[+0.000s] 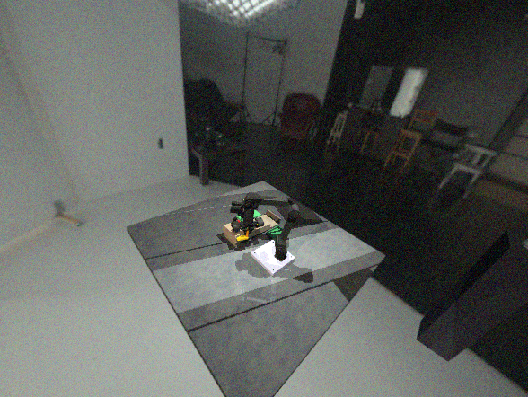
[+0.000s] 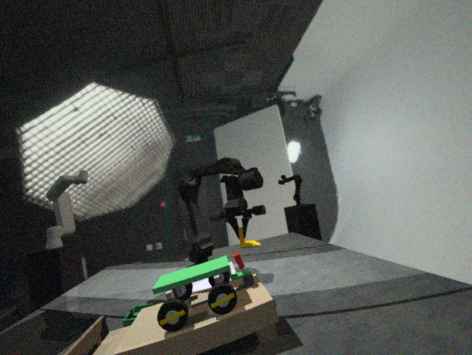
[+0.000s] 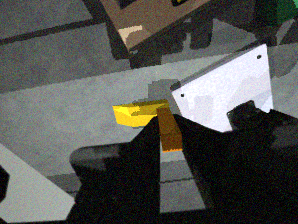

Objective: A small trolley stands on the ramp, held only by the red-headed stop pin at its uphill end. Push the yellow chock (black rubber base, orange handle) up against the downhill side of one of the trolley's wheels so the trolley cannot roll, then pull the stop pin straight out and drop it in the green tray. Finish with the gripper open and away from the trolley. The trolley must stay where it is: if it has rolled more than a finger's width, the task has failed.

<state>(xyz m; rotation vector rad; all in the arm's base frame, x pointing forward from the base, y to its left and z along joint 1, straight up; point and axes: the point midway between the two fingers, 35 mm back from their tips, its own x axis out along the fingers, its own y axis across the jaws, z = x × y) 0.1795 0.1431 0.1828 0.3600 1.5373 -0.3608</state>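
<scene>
My gripper tip is 160 mm to the left of the trolley, 140 mm short of it and 60 mm above it. The rest, counted from my gripper tip: red-headed stop pin (130 mm ahead, 40 mm to the right, 40 mm below); yellow chock (20 mm to the left, 10 mm below, 10 mm ahead); tan ramp (160 mm to the right, 140 mm ahead, 130 mm below).
</scene>
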